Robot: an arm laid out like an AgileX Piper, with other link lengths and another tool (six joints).
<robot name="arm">
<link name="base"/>
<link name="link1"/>
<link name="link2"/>
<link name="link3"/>
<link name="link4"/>
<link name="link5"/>
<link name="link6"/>
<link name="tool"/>
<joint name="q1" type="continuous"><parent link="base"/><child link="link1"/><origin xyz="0 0 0.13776" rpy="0 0 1.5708"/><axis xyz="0 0 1"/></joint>
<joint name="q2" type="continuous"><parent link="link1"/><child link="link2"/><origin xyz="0 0 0" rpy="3.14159 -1.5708 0"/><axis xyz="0 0 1"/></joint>
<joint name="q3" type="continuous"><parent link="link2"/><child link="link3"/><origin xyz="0.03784 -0.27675 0" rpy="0 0 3.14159"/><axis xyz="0 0 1"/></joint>
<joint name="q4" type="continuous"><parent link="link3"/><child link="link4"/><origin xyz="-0.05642 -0.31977 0" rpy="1.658 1.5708 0"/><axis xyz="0 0 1"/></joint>
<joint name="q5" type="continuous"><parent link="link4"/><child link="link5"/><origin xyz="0 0 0" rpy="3.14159 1.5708 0"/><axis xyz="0 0 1"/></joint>
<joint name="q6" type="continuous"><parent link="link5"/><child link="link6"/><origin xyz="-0.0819 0 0" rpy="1.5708 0 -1.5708"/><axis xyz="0 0 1"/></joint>
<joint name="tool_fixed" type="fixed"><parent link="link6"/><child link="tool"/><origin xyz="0.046 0.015 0.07" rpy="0 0.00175 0.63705"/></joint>
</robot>
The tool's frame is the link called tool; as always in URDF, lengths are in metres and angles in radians. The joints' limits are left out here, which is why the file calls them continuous.
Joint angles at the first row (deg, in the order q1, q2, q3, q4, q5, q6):
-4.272 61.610 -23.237 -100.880 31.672 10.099
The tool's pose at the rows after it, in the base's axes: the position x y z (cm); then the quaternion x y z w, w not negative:
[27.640 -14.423 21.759 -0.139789 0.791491 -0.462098 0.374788]
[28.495 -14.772 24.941 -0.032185 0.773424 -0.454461 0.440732]
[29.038 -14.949 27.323 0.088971 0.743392 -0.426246 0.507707]
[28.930 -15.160 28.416 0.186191 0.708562 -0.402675 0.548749]
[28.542 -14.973 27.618 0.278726 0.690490 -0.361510 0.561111]
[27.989 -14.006 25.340 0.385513 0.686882 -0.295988 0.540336]
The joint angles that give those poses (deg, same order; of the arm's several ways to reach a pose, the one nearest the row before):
-4.272 61.703 -28.283 -100.882 35.486 18.031
-4.271 61.704 -33.533 -100.776 39.053 28.149
-4.273 61.832 -37.859 -100.540 43.032 40.857
-4.272 61.828 -39.816 -100.273 47.523 51.334
-4.271 61.828 -40.247 -95.792 50.440 59.147
-4.271 61.826 -40.247 -85.230 51.789 64.469

